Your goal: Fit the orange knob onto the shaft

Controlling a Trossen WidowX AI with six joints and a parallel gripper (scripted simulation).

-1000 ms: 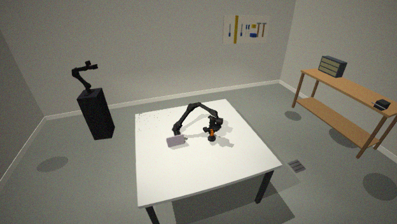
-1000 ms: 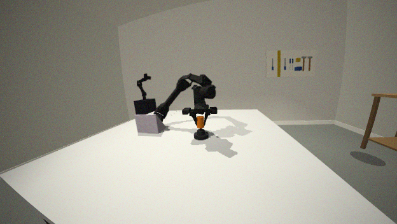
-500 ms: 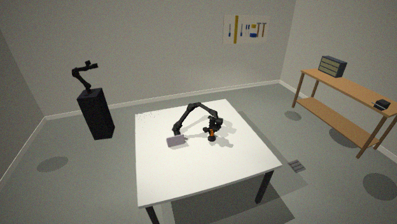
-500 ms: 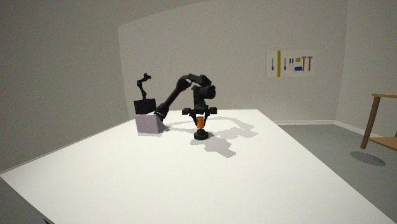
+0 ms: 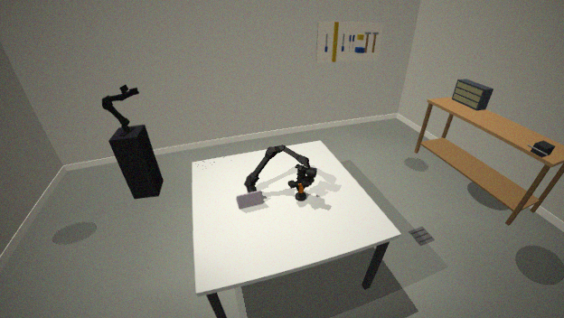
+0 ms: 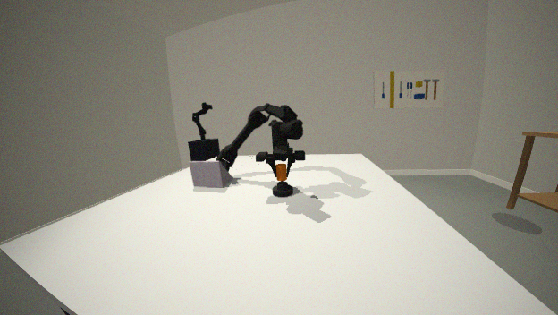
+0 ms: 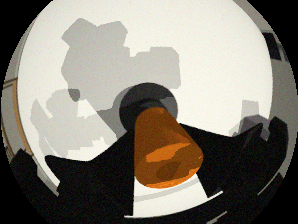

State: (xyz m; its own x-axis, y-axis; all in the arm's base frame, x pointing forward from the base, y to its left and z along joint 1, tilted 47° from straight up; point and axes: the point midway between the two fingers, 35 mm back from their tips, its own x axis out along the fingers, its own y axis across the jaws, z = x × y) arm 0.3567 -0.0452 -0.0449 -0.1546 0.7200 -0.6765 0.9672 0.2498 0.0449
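The orange knob is 2 cm above my gripper tip. Round my gripper tip: dark round pedestal 4 cm below.
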